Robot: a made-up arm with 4 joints.
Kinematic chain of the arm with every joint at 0, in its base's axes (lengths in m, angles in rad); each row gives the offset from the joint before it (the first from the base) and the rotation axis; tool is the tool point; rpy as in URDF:
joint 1: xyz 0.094 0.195 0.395 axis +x
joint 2: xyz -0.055 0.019 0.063 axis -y
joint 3: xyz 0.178 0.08 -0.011 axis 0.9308 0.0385 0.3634
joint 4: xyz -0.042 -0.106 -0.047 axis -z
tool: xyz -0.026 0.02 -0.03 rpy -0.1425 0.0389 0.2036
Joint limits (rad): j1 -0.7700..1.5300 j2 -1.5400..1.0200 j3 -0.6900..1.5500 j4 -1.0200..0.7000
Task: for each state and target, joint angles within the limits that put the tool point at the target. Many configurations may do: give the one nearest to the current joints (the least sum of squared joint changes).
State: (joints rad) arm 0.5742 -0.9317 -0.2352 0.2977
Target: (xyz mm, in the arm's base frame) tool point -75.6 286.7 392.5
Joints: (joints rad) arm 0.8370 -1.5400 0.5666 0.3638
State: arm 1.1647 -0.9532 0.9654 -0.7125
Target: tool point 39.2 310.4 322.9
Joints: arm 0.6717 -0.7033 0.7394 -0.8343
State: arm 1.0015 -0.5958 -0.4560 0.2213
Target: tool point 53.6 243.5 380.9
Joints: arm 1.2031 -0.9566 -0.4295 0.1803
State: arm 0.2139 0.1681 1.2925 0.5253
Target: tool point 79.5 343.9 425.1
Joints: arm 1.0454 -0.5711 1.0432 0.3263
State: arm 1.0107 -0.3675 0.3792 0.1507
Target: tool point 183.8 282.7 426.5
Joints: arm 0.8528 0.1205 0.8206 0.3635
